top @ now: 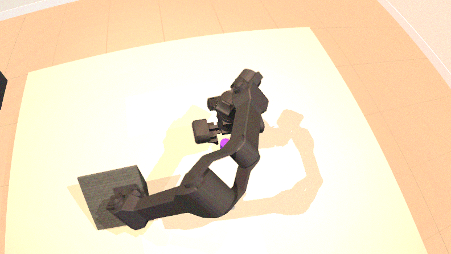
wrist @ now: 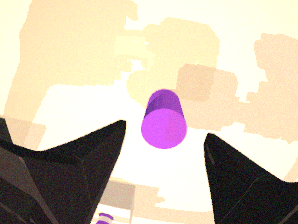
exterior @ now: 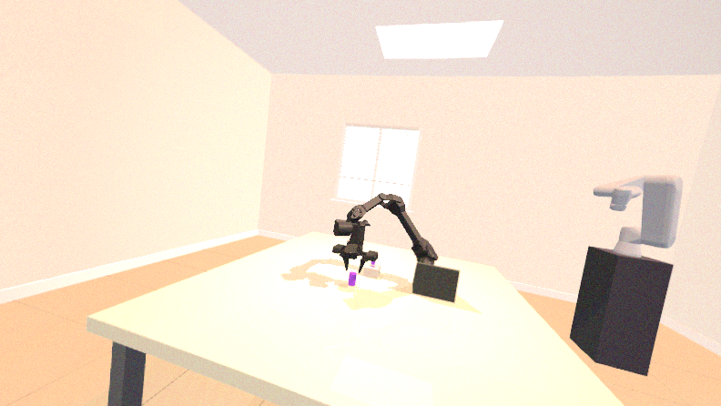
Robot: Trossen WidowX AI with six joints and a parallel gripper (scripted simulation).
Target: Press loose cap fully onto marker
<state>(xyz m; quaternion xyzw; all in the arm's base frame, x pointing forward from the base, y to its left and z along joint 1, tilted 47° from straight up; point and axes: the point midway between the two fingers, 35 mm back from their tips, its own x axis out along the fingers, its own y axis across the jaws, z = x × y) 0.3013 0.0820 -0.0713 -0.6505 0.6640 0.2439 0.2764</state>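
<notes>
The marker cap lies 30 mm below my gripper tip. The rest, counted from my gripper tip: holder block 60 mm behind, 150 mm to the right, 30 mm below.
</notes>
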